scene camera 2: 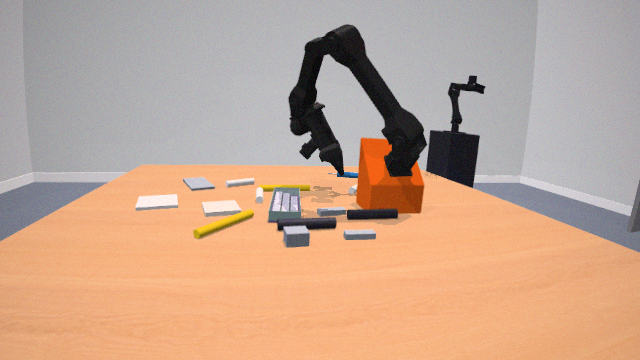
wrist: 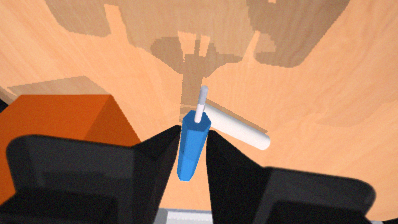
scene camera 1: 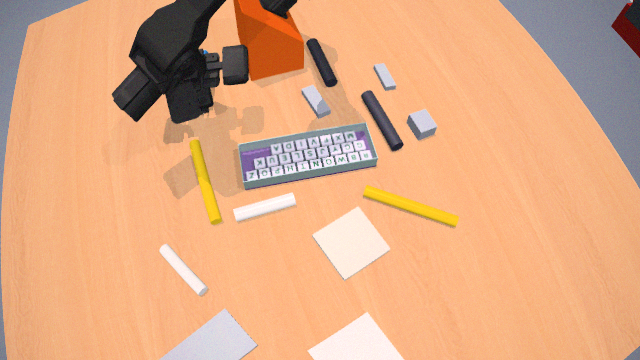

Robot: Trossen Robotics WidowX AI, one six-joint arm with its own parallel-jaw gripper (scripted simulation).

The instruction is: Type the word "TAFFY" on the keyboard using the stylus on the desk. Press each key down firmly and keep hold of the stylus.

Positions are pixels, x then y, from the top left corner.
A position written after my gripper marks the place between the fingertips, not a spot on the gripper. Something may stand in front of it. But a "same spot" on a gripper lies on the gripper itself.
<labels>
My gripper shows in scene camera 2 (342, 174), in the wrist view and in scene camera 1. One and the same spot on my gripper: (scene camera 1: 212, 78) is (wrist: 49, 201).
</labels>
